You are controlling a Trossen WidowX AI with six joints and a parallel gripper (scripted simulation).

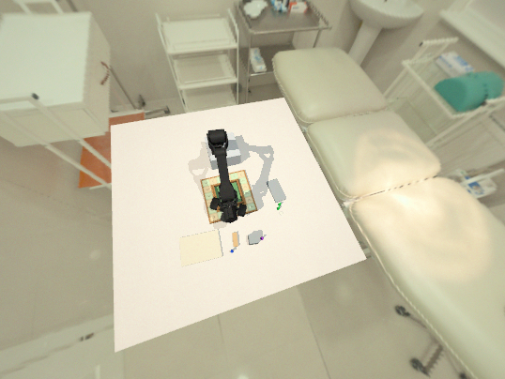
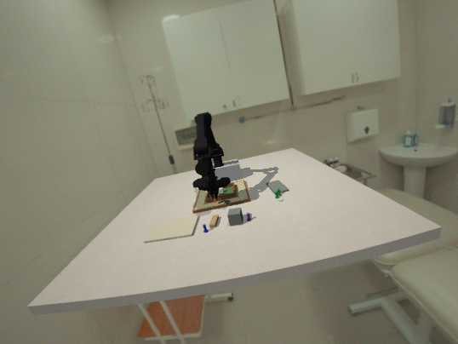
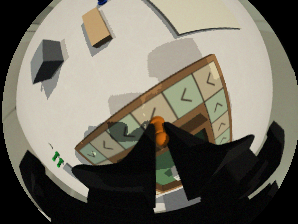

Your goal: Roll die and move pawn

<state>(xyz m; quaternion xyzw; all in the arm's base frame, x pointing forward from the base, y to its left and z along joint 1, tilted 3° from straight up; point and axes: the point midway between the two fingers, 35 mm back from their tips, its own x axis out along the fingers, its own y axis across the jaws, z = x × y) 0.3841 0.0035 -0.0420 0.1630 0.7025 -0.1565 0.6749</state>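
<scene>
The green tray floor is 120 mm behind my gripper tip, 20 mm to the left of it and 40 mm below it. Also, from my gripper tip: orange-brown pawn 10 mm above; then white die 130 mm behind, 10 mm to the left, 20 mm below; then wooden block 150 mm ahead, 30 mm below.
</scene>
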